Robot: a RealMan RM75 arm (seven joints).
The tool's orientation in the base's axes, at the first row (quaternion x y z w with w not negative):
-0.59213, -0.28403, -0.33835, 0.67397
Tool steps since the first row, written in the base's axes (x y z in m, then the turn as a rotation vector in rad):
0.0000, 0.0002, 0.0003, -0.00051, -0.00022, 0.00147
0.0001, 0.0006, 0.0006, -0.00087, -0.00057, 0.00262
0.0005, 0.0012, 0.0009, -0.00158, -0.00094, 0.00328
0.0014, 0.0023, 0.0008, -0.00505, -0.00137, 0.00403
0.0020, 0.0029, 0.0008, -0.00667, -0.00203, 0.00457
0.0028, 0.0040, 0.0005, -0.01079, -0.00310, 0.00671
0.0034, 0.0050, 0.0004, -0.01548, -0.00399, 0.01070
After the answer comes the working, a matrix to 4 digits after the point.
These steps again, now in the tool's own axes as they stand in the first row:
0.0002, -0.0002, 0.0002, 0.00087, -0.00131, -0.00002
0.0005, -0.0002, 0.0007, 0.00159, -0.00232, -0.00022
0.0009, -0.0001, 0.0013, 0.00172, -0.00331, -0.00051
0.0012, 0.0008, 0.0024, 0.00024, -0.00654, -0.00089
0.0015, 0.0013, 0.0030, -0.00024, -0.00820, -0.00150
0.0016, 0.0022, 0.0041, -0.00095, -0.01283, -0.00234
0.0018, 0.0028, 0.0051, -0.00058, -0.01903, -0.00276

The tool's axes in the first row as the columns of a matrix, in the base's axes (rounded; the answer above uses it unrounded):
0.6097, 0.7924, 0.0178
-0.1197, 0.0698, 0.9904
0.7835, -0.6059, 0.1374

